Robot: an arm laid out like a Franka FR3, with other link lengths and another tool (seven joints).
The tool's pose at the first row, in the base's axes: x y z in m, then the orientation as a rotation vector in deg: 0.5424, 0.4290, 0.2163, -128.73, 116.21, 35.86
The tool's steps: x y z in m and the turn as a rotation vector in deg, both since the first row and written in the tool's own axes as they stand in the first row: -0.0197, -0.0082, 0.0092, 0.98, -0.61, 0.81; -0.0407, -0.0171, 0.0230, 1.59, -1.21, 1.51; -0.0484, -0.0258, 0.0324, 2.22, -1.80, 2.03; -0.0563, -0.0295, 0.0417, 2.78, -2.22, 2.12; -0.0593, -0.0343, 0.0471, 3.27, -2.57, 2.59; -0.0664, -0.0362, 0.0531, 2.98, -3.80, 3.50; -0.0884, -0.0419, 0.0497, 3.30, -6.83, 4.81; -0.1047, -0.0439, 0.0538, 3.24, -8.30, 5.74; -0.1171, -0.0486, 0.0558, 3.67, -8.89, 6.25
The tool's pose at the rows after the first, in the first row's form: 0.5468, 0.4515, 0.2124, -127.02, 116.79, 35.40; 0.5505, 0.4767, 0.2046, -125.61, 117.29, 35.34; 0.5560, 0.4880, 0.1965, -124.36, 117.55, 35.24; 0.5567, 0.4988, 0.1898, -123.66, 117.37, 35.02; 0.5598, 0.5039, 0.1847, -122.71, 117.69, 34.83; 0.5596, 0.5127, 0.1811, -121.12, 118.25, 36.42; 0.5647, 0.5332, 0.1901, -117.47, 118.26, 39.02; 0.5647, 0.5501, 0.1912, -115.53, 118.62, 40.52; 0.5680, 0.5630, 0.1924, -114.40, 118.83, 40.61
